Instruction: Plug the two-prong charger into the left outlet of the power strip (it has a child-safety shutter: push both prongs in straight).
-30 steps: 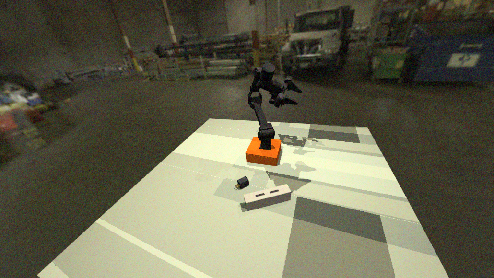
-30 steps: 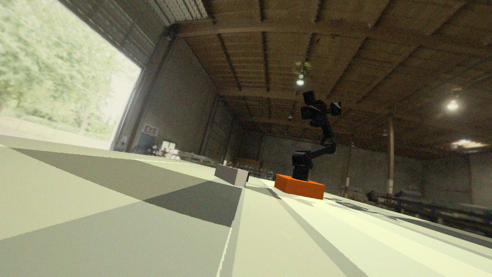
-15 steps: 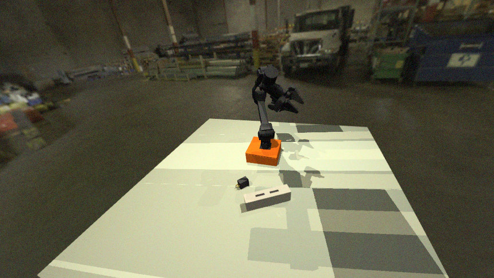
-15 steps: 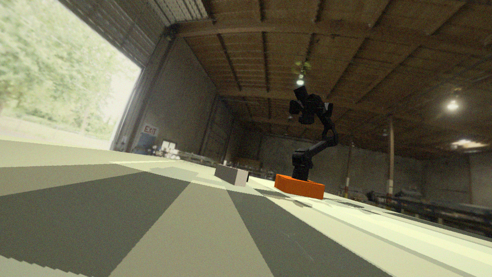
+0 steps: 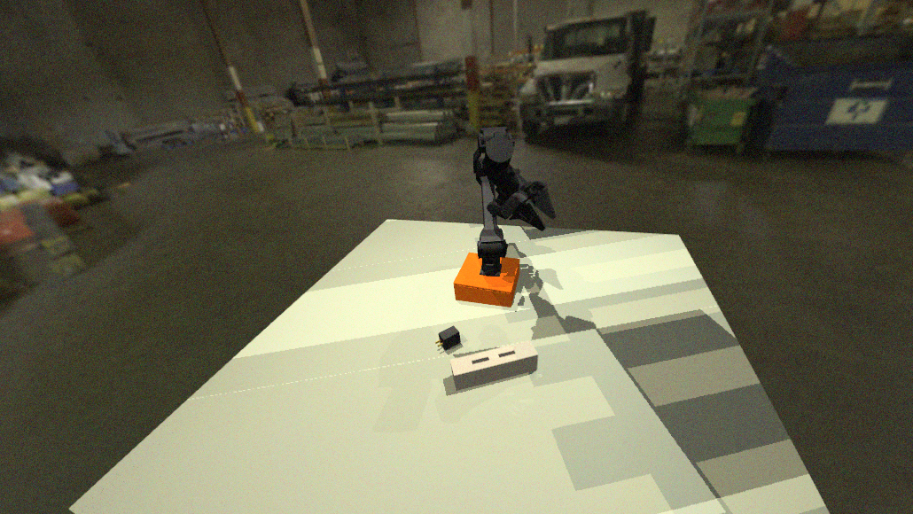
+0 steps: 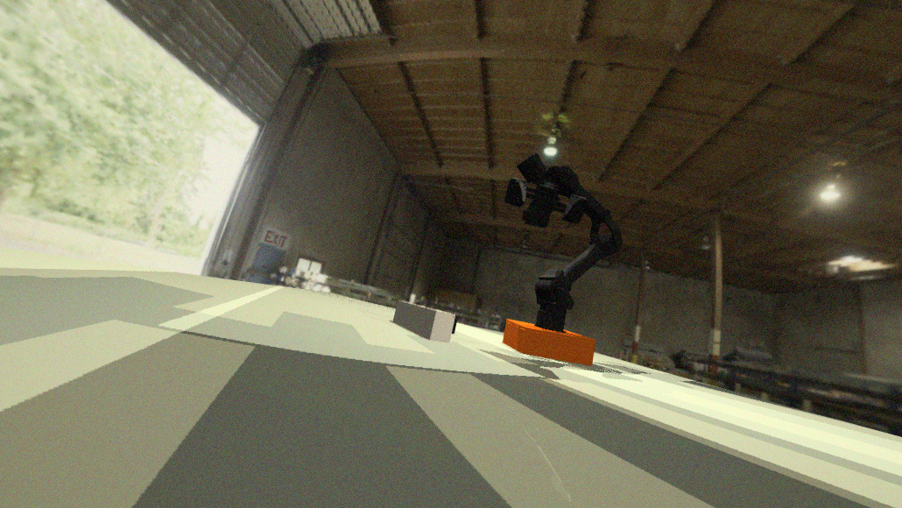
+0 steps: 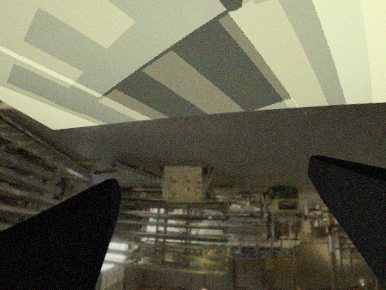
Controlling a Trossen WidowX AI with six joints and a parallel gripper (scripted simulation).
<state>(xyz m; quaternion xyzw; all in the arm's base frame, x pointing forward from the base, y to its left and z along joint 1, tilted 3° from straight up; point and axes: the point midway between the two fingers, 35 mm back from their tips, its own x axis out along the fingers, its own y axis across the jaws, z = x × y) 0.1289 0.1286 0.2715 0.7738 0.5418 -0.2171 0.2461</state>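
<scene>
Right now my gripper tip is 29 cm above the black two-prong charger, 26 cm to the left of it and 13 cm short of it.
</scene>
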